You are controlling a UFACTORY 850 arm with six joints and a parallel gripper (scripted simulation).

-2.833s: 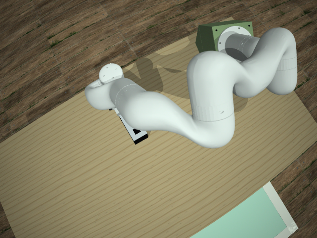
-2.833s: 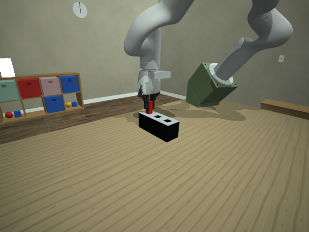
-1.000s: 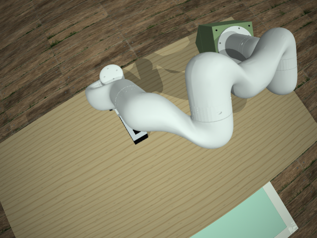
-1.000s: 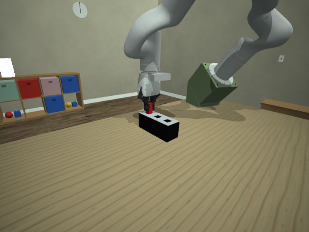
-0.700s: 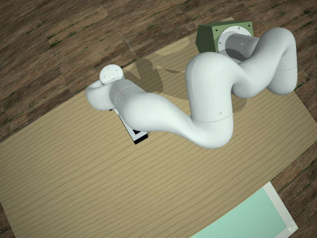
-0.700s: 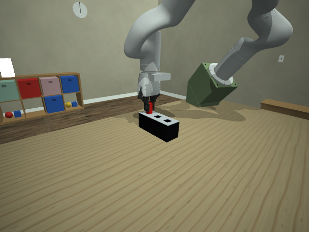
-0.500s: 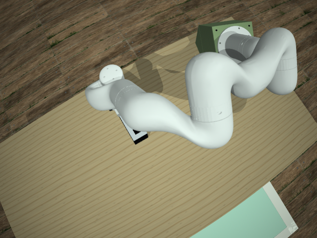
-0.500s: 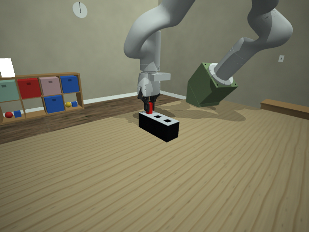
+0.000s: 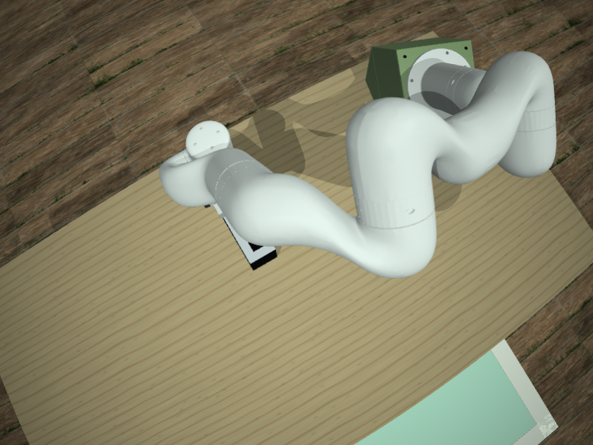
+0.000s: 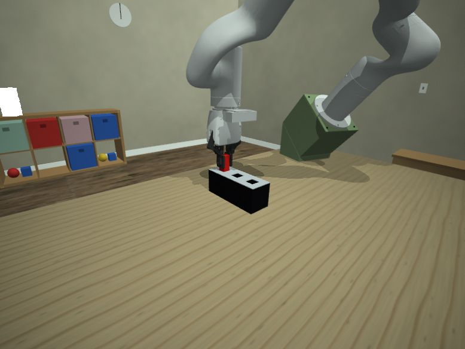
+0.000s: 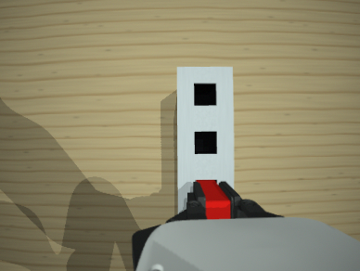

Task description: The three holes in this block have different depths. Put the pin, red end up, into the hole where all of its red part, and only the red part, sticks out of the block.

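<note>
My gripper is now 1 cm above the pin. Also, from my hand: block: 6 cm to the left, 7 cm below.
</note>
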